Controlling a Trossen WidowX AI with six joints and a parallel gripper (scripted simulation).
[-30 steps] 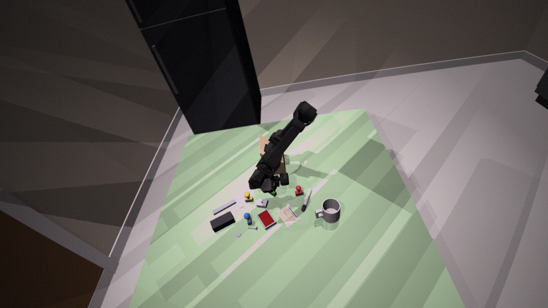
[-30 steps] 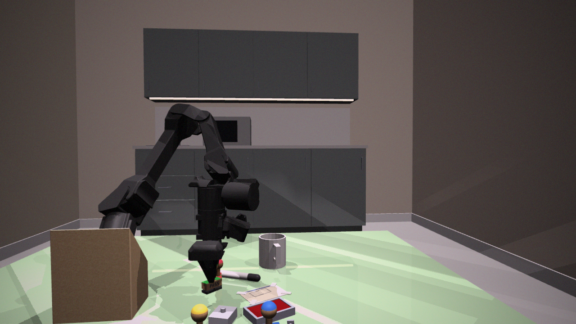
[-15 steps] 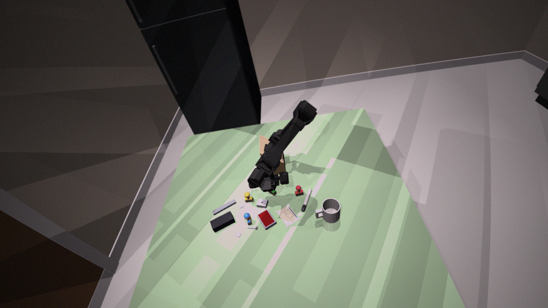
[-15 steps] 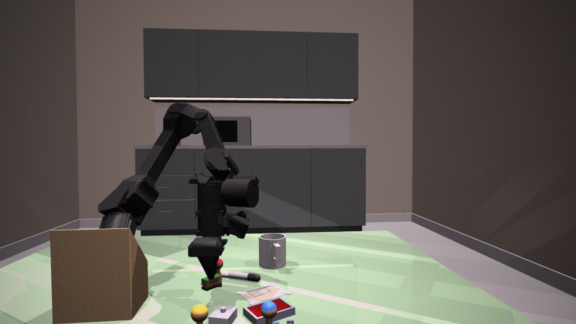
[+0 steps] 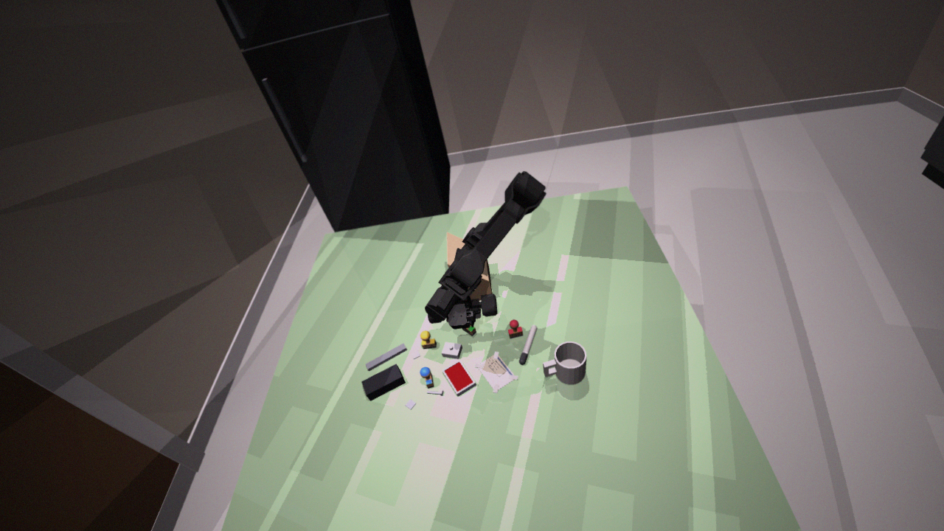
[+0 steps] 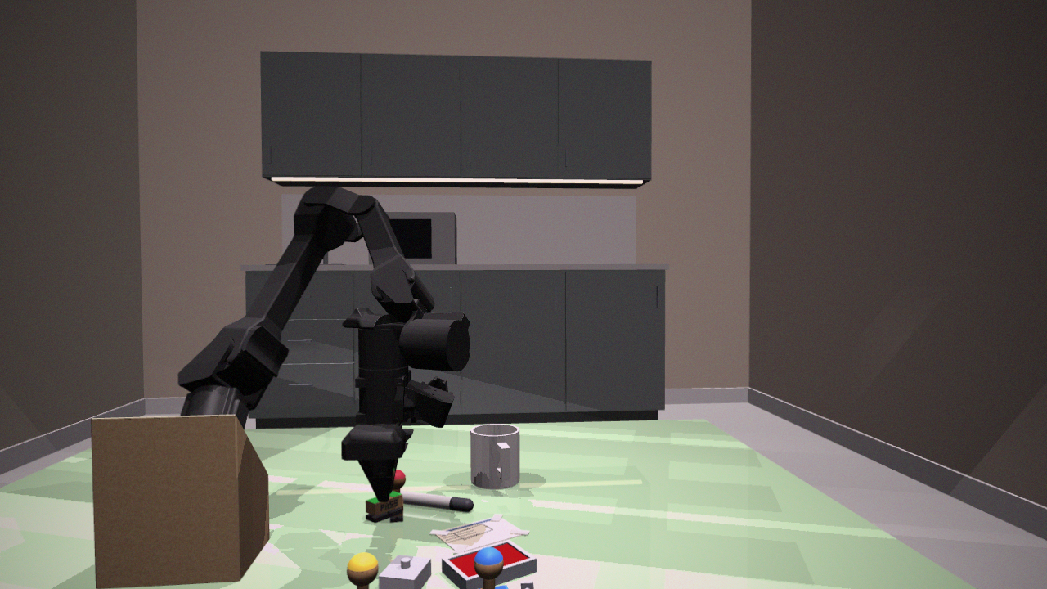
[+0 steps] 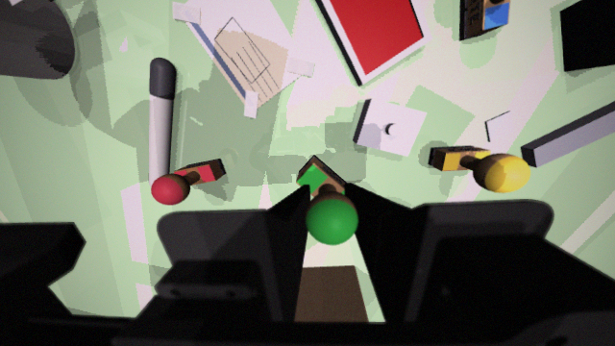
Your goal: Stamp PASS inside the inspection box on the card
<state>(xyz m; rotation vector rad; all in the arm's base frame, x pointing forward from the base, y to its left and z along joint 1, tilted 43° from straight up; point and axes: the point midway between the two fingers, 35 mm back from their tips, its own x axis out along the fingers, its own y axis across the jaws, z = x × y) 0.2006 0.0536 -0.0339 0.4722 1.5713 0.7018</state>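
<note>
My gripper tip is now 130 mm short of the red ink pad, 70 mm above it and 30 mm to the left of it. Round my gripper tip: red-knobbed stamp 130 mm to the left, 60 mm below, 20 mm behind; then grey block 60 mm to the right, 60 mm below, 40 mm ahead; then green-knobbed PASS stamp right at my gripper tip.
</note>
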